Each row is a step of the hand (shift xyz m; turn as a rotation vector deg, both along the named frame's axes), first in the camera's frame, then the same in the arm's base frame.
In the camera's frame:
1: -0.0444 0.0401 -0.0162 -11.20 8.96 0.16
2: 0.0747 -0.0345 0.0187 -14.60 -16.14 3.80
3: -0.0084 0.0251 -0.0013 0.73 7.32 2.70
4: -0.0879 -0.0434 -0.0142 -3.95 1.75 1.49
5: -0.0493 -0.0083 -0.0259 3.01 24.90 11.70
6: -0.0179 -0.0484 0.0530 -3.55 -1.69 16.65
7: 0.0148 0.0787 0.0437 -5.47 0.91 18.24
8: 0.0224 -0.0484 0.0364 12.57 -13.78 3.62
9: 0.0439 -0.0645 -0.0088 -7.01 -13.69 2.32
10: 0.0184 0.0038 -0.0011 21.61 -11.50 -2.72
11: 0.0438 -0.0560 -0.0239 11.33 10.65 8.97
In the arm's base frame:
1: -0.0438 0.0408 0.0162 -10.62 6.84 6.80
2: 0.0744 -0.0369 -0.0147 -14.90 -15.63 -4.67
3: -0.0072 0.0208 0.0148 1.42 4.32 6.38
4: -0.0911 -0.0289 -0.0260 -3.65 0.43 2.71
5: -0.0523 0.0073 -0.0194 5.65 13.24 23.64
6: -0.0142 -0.0708 0.0160 -1.69 -11.30 12.74
7: 0.0239 0.0380 0.0794 -3.28 -10.19 15.78
8: 0.0239 -0.0600 -0.0022 12.16 -12.93 -6.79
9: 0.0391 -0.0457 -0.0505 -7.41 -12.59 -5.35
10: 0.0183 0.0042 -0.0009 20.52 -7.11 -11.63
11: 0.0377 -0.0299 -0.0575 12.83 3.58 12.03

